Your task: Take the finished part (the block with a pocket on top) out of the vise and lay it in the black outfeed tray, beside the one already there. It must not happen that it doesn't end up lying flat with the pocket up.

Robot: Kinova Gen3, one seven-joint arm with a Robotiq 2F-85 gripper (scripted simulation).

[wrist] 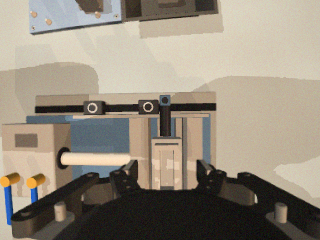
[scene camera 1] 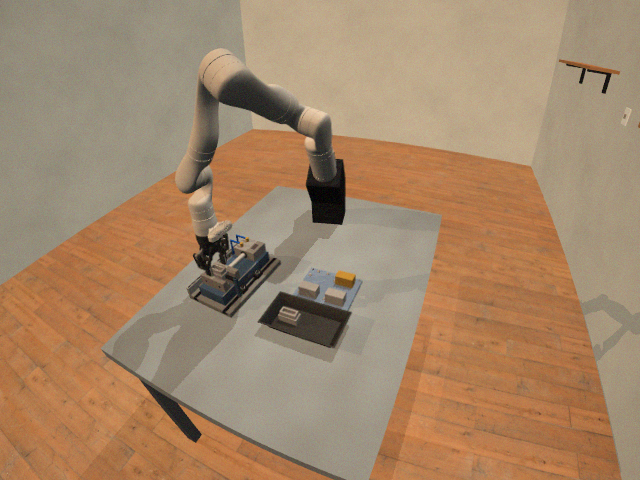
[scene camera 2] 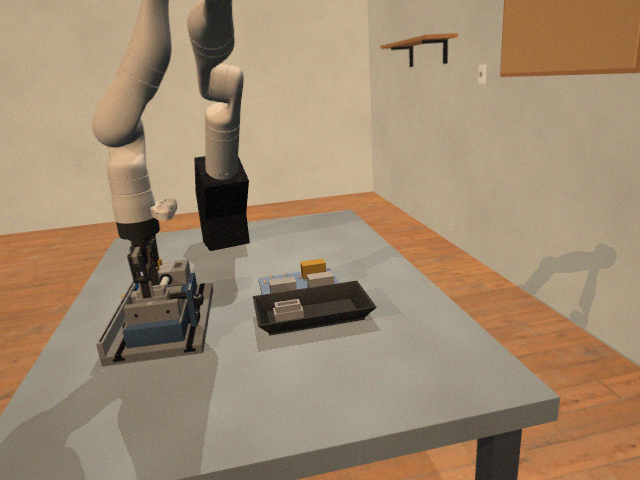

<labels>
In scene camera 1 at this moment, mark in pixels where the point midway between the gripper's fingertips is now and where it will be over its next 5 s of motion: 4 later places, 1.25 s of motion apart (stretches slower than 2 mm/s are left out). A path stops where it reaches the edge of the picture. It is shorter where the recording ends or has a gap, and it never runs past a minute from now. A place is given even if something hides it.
The gripper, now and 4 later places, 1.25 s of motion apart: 217, 269; 217, 266; 214, 259; 230, 265; 259, 275
</labels>
